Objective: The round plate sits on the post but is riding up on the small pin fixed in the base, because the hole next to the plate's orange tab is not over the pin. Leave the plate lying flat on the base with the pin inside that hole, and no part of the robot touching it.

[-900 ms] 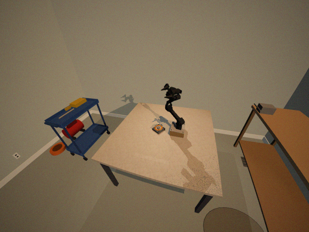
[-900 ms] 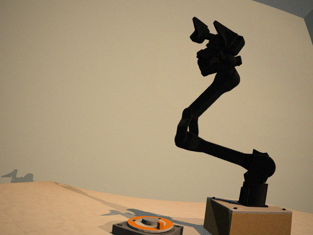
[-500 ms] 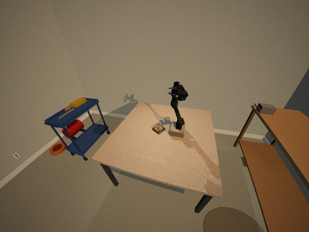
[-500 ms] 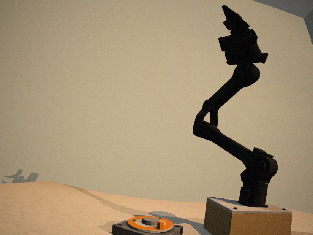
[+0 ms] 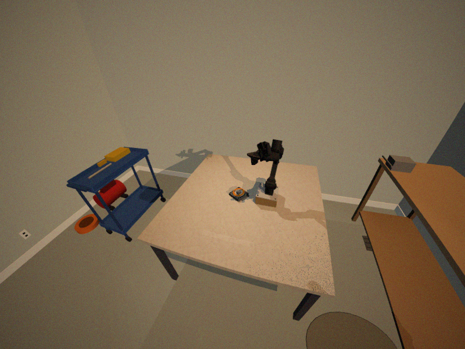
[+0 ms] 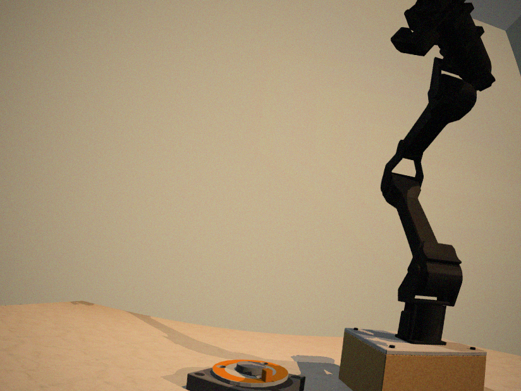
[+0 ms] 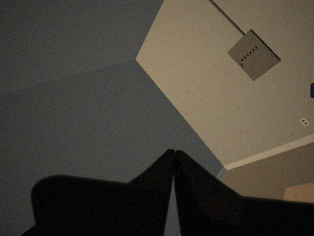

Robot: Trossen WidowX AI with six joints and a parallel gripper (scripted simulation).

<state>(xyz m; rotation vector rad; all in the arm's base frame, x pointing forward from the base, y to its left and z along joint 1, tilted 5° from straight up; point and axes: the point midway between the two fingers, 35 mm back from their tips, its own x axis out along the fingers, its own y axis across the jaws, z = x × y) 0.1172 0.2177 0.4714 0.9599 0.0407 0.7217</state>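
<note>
Now: the square grey base 53 cm below my gripper tip, 25 cm to the right of it and 15 cm ahead of it.
</note>
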